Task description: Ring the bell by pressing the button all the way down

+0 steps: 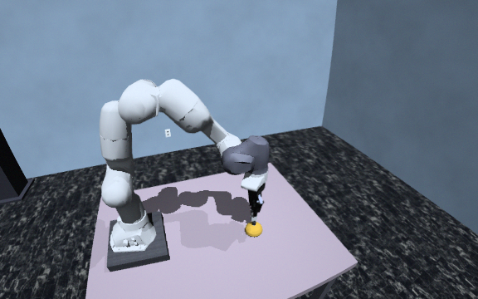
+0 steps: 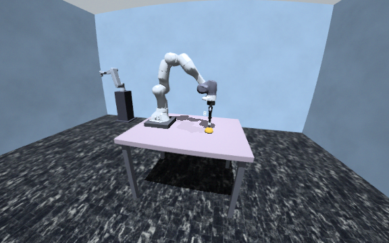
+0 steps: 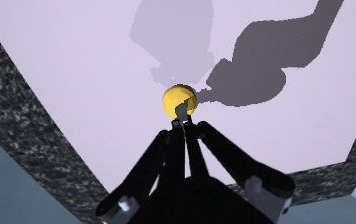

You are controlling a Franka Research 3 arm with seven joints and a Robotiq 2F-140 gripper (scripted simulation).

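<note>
Now: the dark button 10 mm to the right of my hand and 50 mm below it. From my hand the other things lie so: yellow dome bell: 10 mm to the right, 70 mm below.
</note>
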